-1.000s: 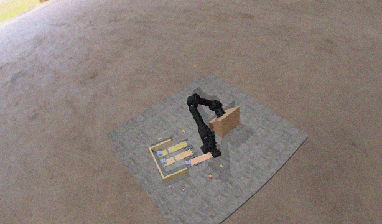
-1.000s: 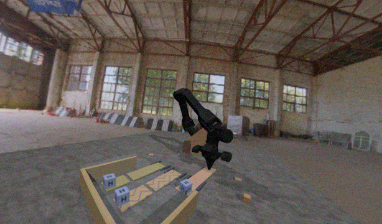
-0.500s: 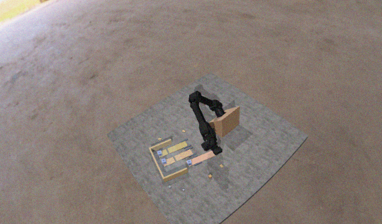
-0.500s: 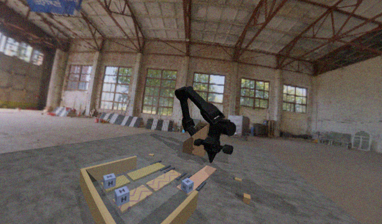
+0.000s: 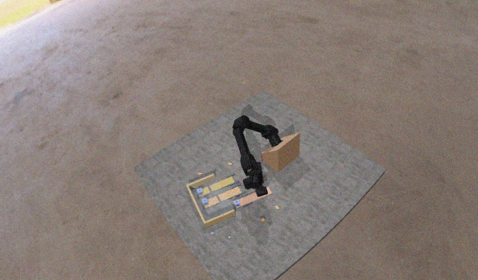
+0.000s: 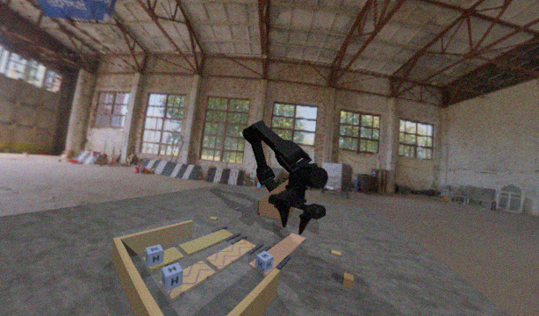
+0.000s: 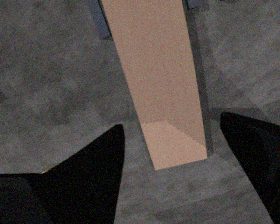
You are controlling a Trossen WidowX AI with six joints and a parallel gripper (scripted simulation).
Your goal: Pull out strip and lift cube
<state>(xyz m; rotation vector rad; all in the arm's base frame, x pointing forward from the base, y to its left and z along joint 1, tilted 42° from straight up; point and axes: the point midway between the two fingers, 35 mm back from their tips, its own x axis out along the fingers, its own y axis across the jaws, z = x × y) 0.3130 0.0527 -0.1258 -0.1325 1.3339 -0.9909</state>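
Now: gripper tip 50 mm above the pink strip, 40 mm short of it and 20 mm to the left of it.
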